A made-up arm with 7 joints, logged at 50 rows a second.
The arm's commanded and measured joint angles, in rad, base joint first. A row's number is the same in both.
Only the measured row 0 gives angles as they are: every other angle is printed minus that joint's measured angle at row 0.
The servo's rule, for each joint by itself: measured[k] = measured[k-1] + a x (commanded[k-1-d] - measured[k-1]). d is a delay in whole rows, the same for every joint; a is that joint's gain. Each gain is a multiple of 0.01, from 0.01 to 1. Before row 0 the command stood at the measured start. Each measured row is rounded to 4 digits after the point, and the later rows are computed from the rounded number. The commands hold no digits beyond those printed.
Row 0, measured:
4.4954, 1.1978, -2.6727, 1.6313, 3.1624, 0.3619, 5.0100
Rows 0 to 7, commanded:
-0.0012, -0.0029, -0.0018, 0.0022, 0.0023, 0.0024, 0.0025
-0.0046, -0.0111, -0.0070, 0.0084, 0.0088, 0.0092, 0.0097
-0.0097, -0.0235, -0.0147, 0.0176, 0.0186, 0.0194, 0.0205
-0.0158, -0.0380, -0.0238, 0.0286, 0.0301, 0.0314, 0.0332
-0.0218, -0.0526, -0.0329, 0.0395, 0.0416, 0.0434, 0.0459
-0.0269, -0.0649, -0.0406, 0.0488, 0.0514, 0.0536, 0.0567
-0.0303, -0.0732, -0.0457, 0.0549, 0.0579, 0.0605, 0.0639
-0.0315, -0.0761, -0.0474, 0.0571, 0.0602, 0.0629, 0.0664
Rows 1 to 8, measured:
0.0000, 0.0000, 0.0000, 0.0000, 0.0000, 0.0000, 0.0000
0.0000, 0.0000, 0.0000, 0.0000, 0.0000, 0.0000, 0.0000
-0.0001, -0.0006, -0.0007, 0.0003, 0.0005, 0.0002, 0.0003
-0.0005, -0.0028, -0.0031, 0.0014, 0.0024, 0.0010, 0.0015
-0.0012, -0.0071, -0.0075, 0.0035, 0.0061, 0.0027, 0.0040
-0.0024, -0.0136, -0.0137, 0.0068, 0.0116, 0.0053, 0.0078
-0.0040, -0.0218, -0.0210, 0.0111, 0.0185, 0.0087, 0.0128
-0.0058, -0.0309, -0.0284, 0.0160, 0.0261, 0.0127, 0.0185
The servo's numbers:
d 2
a 0.08 0.21 0.38 0.13 0.23 0.09 0.13

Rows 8 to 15, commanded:
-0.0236, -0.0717, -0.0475, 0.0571, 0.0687, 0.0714, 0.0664
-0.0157, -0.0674, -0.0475, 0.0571, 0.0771, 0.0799, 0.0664
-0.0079, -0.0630, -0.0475, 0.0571, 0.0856, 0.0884, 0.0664
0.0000, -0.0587, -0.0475, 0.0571, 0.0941, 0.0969, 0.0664
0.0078, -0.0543, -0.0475, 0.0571, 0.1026, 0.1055, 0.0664
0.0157, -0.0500, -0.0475, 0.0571, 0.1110, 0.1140, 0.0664
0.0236, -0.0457, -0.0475, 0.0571, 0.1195, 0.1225, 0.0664
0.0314, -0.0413, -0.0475, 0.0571, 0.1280, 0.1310, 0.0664
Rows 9 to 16, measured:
-0.0078, -0.0398, -0.0350, 0.0211, 0.0334, 0.0170, 0.0244
-0.0097, -0.0474, -0.0397, 0.0258, 0.0396, 0.0211, 0.0299
-0.0108, -0.0525, -0.0427, 0.0299, 0.0463, 0.0256, 0.0346
-0.0112, -0.0556, -0.0445, 0.0334, 0.0534, 0.0305, 0.0387
-0.0109, -0.0572, -0.0456, 0.0365, 0.0608, 0.0357, 0.0423
-0.0100, -0.0575, -0.0463, 0.0392, 0.0685, 0.0412, 0.0454
-0.0086, -0.0568, -0.0468, 0.0415, 0.0763, 0.0470, 0.0481
-0.0067, -0.0554, -0.0471, 0.0435, 0.0843, 0.0530, 0.0505

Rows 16 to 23, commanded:
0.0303, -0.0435, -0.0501, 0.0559, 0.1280, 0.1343, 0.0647
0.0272, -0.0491, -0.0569, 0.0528, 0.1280, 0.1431, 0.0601
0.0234, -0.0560, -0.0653, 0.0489, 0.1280, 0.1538, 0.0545
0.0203, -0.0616, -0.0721, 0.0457, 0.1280, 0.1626, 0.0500
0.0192, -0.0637, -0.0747, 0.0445, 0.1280, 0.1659, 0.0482
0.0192, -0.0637, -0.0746, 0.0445, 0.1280, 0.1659, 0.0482
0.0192, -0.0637, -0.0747, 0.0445, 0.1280, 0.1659, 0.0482
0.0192, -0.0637, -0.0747, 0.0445, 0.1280, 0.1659, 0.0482
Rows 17 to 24, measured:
-0.0043, -0.0534, -0.0473, 0.0453, 0.0924, 0.0593, 0.0526
-0.0014, -0.0509, -0.0474, 0.0468, 0.1006, 0.0658, 0.0544
0.0011, -0.0493, -0.0484, 0.0480, 0.1069, 0.0720, 0.0557
0.0032, -0.0493, -0.0516, 0.0486, 0.1118, 0.0784, 0.0563
0.0048, -0.0507, -0.0568, 0.0486, 0.1155, 0.0852, 0.0561
0.0060, -0.0530, -0.0626, 0.0482, 0.1184, 0.0922, 0.0553
0.0071, -0.0552, -0.0672, 0.0477, 0.1206, 0.0988, 0.0544
0.0081, -0.0570, -0.0700, 0.0473, 0.1223, 0.1048, 0.0536

